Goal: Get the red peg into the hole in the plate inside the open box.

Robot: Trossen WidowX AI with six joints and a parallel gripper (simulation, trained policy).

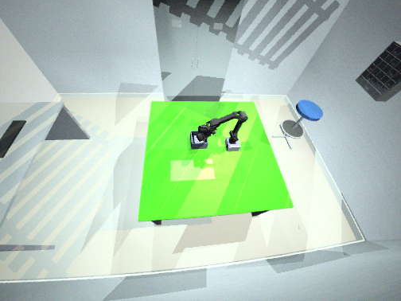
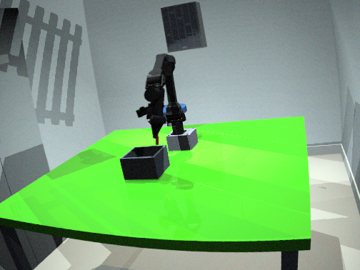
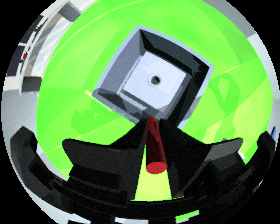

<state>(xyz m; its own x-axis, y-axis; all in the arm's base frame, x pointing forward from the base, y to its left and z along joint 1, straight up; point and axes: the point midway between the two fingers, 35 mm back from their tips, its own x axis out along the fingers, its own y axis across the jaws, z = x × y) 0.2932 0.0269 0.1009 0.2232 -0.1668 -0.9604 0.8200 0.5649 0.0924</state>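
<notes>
My gripper tip is 30 mm short of the dark box, 50 mm to the left of it and 120 mm above it. Round my gripper tip: red peg: 10 mm behind, 10 mm to the left, 10 mm above.
</notes>
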